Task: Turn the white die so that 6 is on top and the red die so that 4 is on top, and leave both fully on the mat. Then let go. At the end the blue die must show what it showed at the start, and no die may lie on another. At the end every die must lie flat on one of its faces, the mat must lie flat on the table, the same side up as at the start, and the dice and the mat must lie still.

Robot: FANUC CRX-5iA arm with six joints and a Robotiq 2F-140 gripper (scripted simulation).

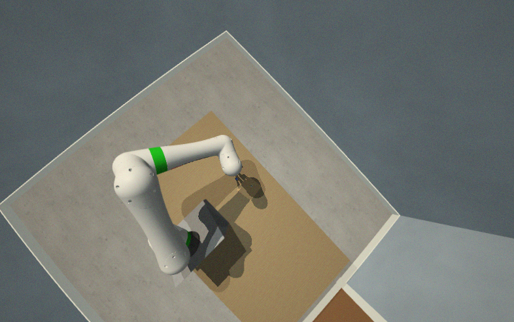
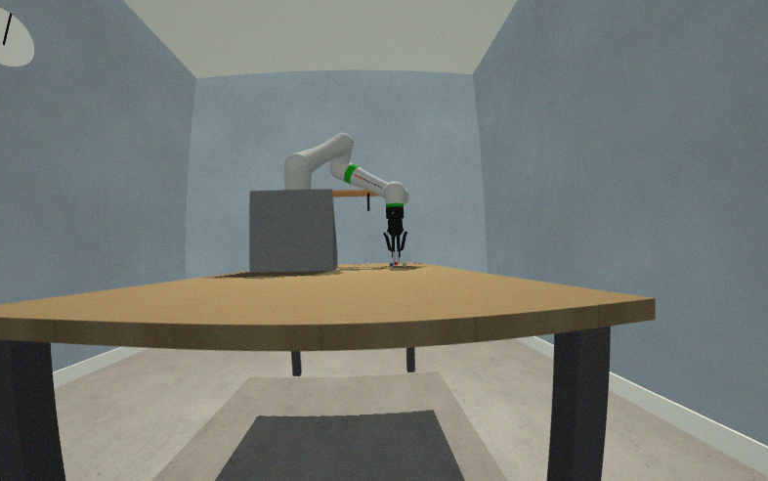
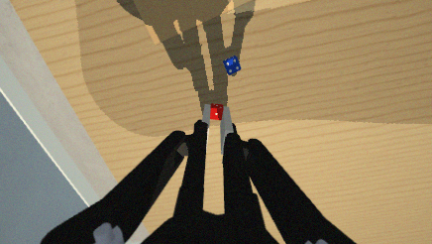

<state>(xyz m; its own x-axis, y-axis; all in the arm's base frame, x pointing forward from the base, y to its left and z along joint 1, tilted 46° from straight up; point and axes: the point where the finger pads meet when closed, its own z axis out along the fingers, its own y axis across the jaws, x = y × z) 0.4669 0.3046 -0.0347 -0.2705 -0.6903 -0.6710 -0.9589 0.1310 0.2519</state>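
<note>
Right now my hand is 30 mm past the blue die, 60 mm to the left of it and 30 mm above it. Round my hand: white die 30 mm ahead, 180 mm to the right, 30 mm below; then red die 10 mm to the right, 30 mm below; then tan mat 180 mm to the right, 40 mm below.
</note>
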